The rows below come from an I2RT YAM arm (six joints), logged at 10 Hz.
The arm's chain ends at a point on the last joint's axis. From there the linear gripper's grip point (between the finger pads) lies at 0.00 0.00 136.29 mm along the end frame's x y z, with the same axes.
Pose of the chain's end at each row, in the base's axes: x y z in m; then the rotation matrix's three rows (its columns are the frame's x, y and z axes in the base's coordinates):
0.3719, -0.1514, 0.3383; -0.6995, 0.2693, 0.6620; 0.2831, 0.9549, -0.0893; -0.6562, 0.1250, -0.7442
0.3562, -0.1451, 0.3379; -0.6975, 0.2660, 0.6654; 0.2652, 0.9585, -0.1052; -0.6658, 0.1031, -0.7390
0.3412, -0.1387, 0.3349; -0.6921, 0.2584, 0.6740; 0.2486, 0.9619, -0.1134; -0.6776, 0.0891, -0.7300
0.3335, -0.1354, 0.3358; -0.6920, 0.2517, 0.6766; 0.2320, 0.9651, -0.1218; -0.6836, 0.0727, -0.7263
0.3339, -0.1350, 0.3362; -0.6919, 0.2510, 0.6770; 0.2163, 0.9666, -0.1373; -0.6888, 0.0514, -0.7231
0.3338, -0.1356, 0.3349; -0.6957, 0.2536, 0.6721; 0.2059, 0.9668, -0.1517; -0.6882, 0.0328, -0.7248
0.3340, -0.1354, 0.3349; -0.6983, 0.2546, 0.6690; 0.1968, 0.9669, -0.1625; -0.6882, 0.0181, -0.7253
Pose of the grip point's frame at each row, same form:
0.4621, -0.1636, 0.2369; -0.6995, 0.2693, 0.6620; 0.2831, 0.9549, -0.0893; -0.6562, 0.1250, -0.7442
0.4469, -0.1594, 0.2372; -0.6975, 0.2660, 0.6654; 0.2652, 0.9585, -0.1052; -0.6658, 0.1031, -0.7390
0.4331, -0.1542, 0.2354; -0.6921, 0.2584, 0.6740; 0.2486, 0.9619, -0.1134; -0.6776, 0.0891, -0.7300
0.4257, -0.1520, 0.2368; -0.6920, 0.2517, 0.6766; 0.2320, 0.9651, -0.1218; -0.6836, 0.0727, -0.7263
0.4262, -0.1537, 0.2376; -0.6919, 0.2510, 0.6770; 0.2163, 0.9666, -0.1373; -0.6888, 0.0514, -0.7231
0.4254, -0.1563, 0.2361; -0.6957, 0.2536, 0.6721; 0.2059, 0.9668, -0.1517; -0.6882, 0.0328, -0.7248
0.4252, -0.1575, 0.2360; -0.6983, 0.2546, 0.6690; 0.1968, 0.9669, -0.1625; -0.6882, 0.0181, -0.7253

